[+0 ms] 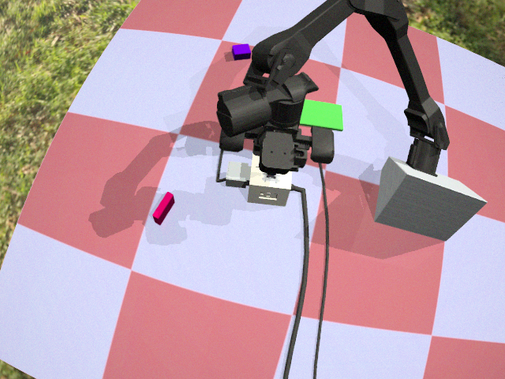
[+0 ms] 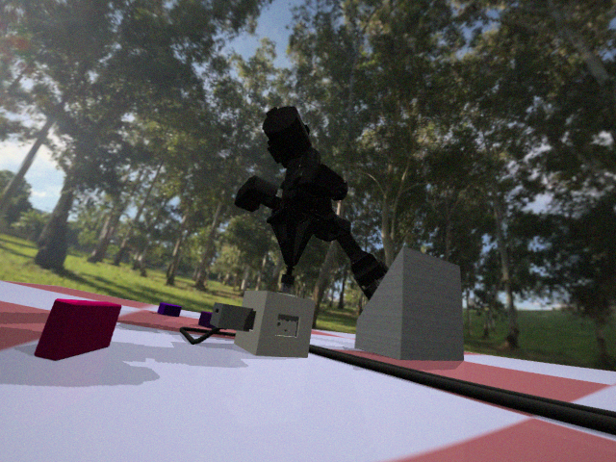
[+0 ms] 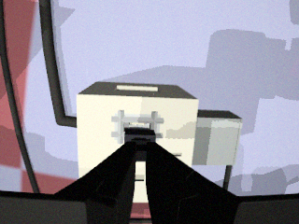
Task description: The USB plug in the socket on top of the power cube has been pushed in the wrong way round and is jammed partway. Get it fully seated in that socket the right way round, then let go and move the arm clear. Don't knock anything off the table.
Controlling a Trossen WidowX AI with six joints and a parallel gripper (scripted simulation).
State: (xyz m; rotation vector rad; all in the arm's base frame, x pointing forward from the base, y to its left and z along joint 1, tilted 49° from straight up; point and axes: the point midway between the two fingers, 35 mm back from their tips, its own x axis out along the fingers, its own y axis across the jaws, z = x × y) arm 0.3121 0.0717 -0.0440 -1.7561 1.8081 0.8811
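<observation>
The socket is 5 cm below my gripper tip. From my gripper tip the other things lie so: green pad (7 cm behind, 23 cm to the right, 11 cm below); black USB plug (2 cm below); magenta block (19 cm ahead, 8 cm to the left, 10 cm below).
</observation>
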